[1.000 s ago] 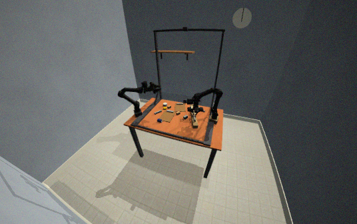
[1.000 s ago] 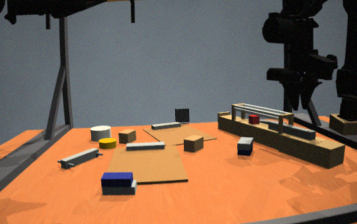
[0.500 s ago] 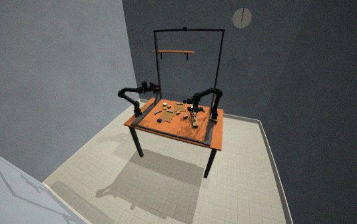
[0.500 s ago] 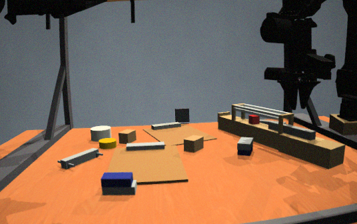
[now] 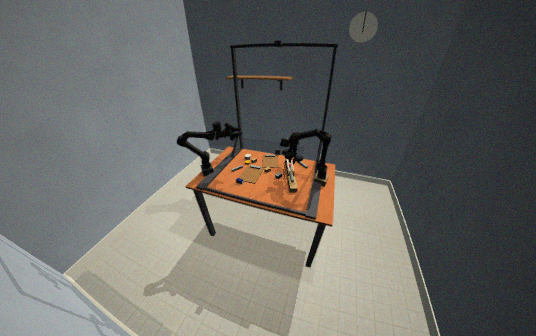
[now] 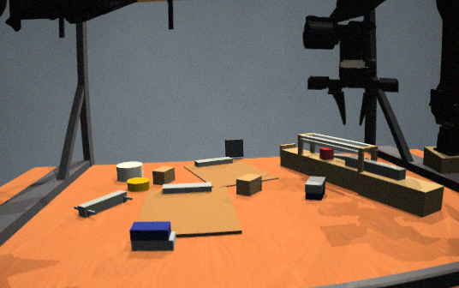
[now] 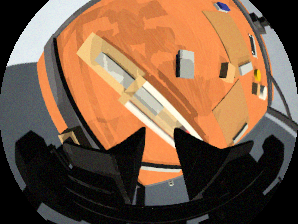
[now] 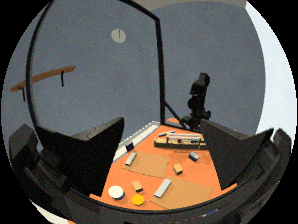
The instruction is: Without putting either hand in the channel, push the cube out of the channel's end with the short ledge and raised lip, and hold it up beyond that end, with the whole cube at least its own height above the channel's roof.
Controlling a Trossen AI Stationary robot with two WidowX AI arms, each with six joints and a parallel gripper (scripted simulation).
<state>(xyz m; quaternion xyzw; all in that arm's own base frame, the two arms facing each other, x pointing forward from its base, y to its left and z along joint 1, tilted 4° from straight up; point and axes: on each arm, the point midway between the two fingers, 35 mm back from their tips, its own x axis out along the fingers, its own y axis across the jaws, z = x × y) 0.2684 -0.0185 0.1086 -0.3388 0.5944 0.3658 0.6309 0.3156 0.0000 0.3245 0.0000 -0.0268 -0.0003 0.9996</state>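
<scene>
The tan channel is 50 mm behind my left hand, 10 mm to the right of it and 110 mm below it. Round my left hand: yellow disc (150 mm behind, 440 mm to the right, 160 mm below); pegged bar (40 mm behind, 510 mm to the right, 160 mm below).
</scene>
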